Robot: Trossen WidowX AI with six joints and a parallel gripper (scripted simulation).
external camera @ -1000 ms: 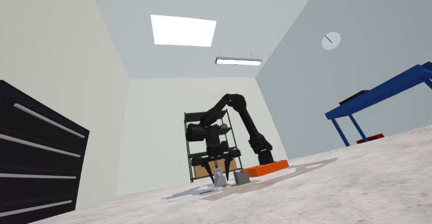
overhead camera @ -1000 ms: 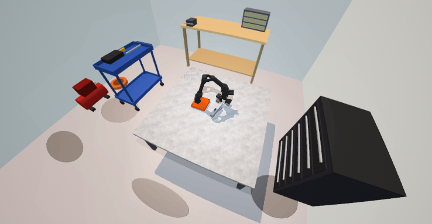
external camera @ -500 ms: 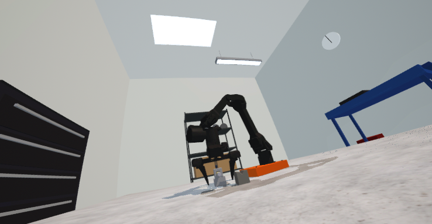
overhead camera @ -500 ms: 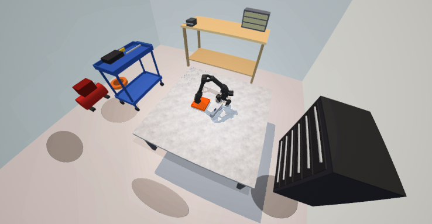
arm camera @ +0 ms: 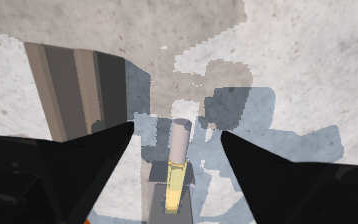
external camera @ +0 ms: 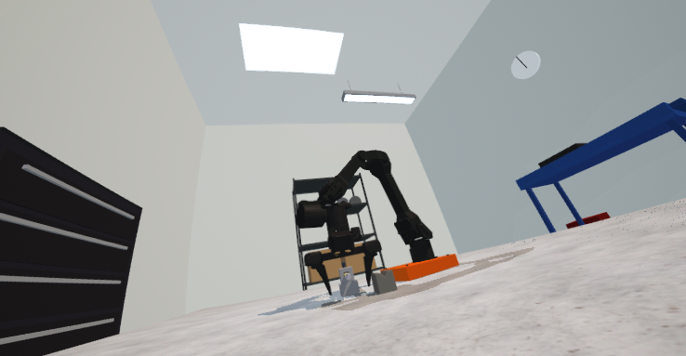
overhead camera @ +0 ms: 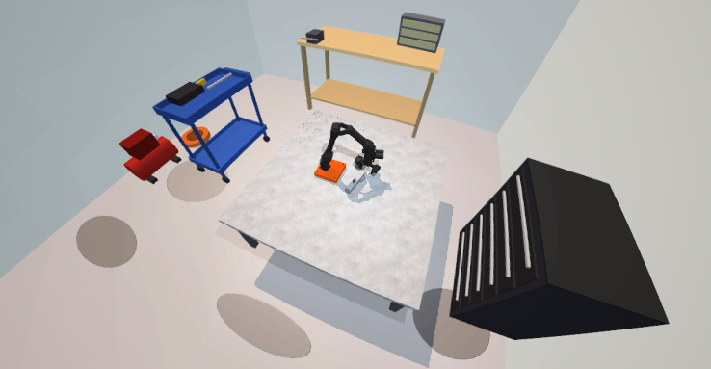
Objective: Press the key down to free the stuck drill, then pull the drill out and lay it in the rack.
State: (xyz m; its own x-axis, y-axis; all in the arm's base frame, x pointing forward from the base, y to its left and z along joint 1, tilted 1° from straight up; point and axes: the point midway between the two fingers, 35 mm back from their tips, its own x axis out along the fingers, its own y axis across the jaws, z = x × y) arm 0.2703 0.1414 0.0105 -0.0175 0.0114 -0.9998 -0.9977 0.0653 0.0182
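The drill is 40 mm to the right of my gripper tip and 30 mm above it. From my gripper tip the other things lie so: dark key 10 mm behind, 170 mm to the right, 40 mm above; then rack 70 mm behind, 30 mm to the left, 10 mm above.
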